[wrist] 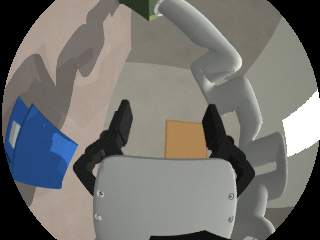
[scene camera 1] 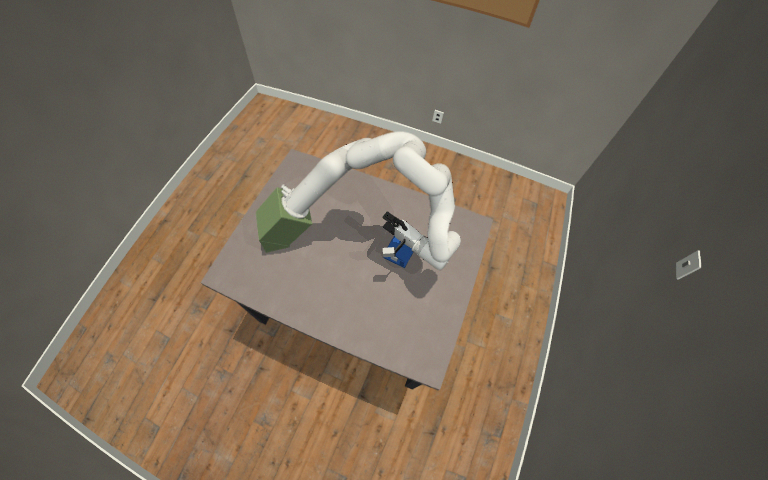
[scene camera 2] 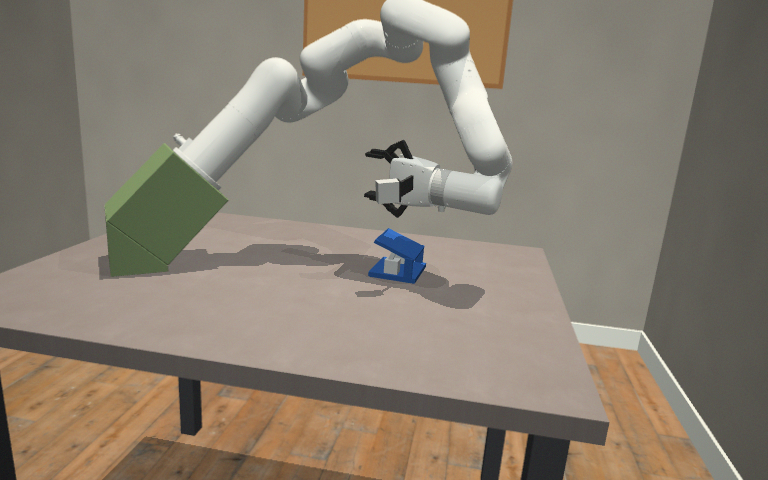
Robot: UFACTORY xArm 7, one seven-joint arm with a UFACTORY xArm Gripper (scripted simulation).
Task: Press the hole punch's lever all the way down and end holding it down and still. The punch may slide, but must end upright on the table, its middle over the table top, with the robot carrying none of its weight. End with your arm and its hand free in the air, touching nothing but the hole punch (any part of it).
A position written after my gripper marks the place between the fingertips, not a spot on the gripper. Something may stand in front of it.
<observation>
I see my gripper (scene camera 2: 367,173) and a lever (scene camera 2: 398,244).
My gripper shows as well in the wrist view (wrist: 168,110).
</observation>
